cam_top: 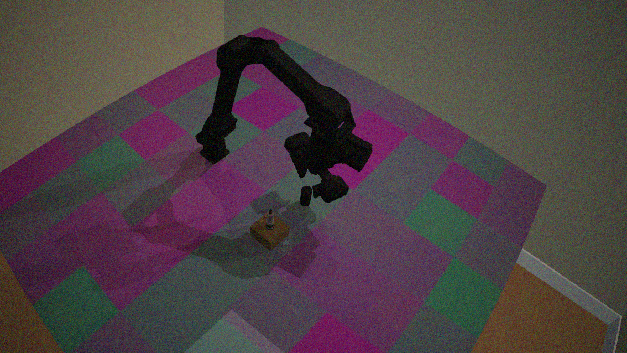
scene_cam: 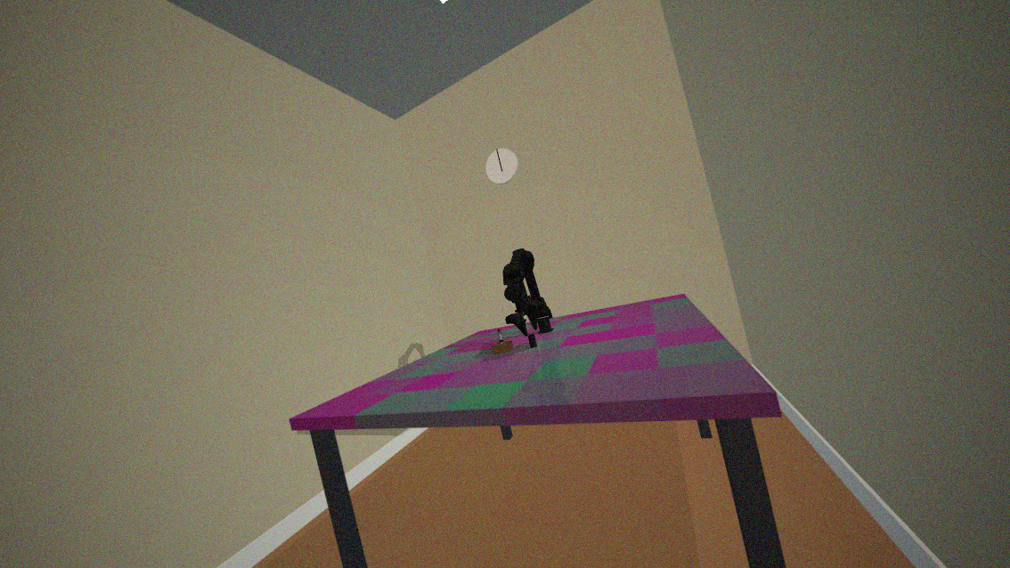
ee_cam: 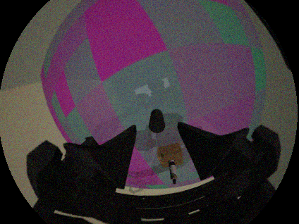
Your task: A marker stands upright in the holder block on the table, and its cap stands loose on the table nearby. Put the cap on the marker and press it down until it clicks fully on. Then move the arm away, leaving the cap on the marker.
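Right now the black cap is 3 cm below my gripper tip. The rest, counted from my gripper tip: tan holder block: 14 cm to the right, 4 cm below.
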